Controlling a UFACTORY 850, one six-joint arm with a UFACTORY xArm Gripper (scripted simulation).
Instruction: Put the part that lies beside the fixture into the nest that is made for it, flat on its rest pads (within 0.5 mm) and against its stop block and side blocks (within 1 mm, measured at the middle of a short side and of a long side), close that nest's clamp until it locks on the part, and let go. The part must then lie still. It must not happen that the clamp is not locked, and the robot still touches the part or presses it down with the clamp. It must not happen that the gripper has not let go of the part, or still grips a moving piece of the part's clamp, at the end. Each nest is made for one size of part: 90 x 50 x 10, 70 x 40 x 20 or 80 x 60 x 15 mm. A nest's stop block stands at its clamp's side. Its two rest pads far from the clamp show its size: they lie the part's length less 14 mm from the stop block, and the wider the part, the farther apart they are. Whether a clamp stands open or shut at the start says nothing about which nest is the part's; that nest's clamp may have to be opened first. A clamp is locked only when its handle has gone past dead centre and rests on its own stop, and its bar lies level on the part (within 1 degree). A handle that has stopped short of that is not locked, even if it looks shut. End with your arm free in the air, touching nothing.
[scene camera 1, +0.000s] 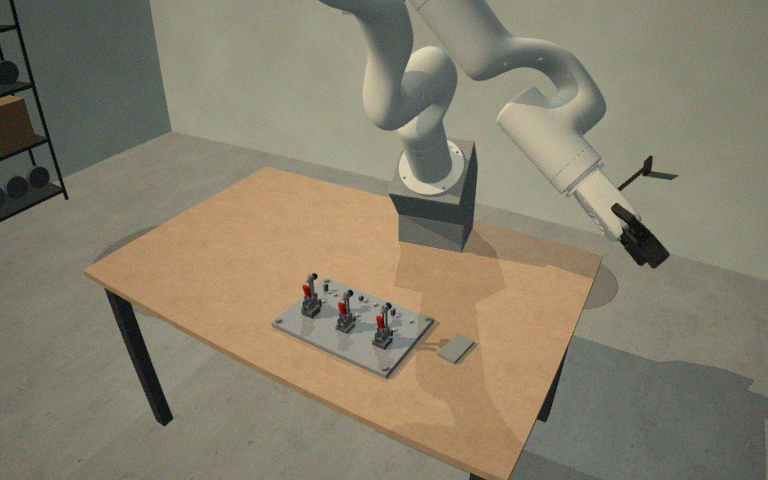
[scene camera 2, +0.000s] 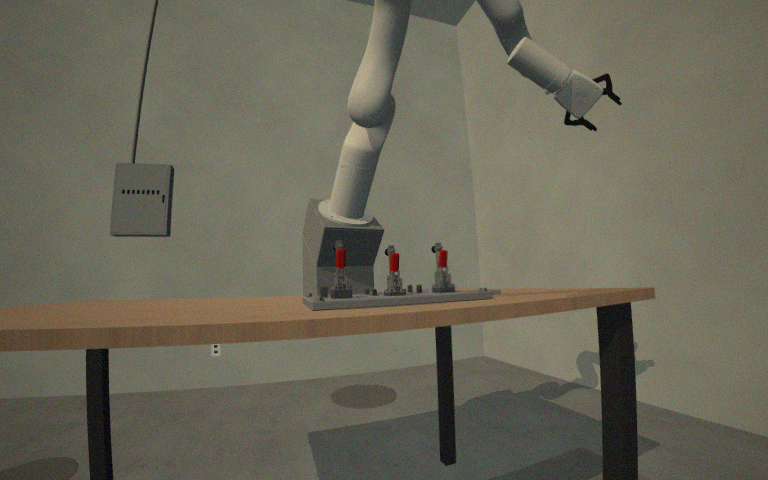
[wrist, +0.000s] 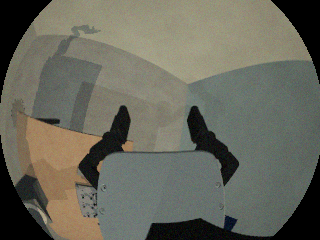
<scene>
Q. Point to the gripper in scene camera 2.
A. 607, 116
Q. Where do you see the gripper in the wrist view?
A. At 159, 112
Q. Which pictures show the gripper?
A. Scene camera 1, scene camera 2 and the wrist view: all of them.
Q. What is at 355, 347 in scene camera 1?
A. A grey fixture plate.
</scene>
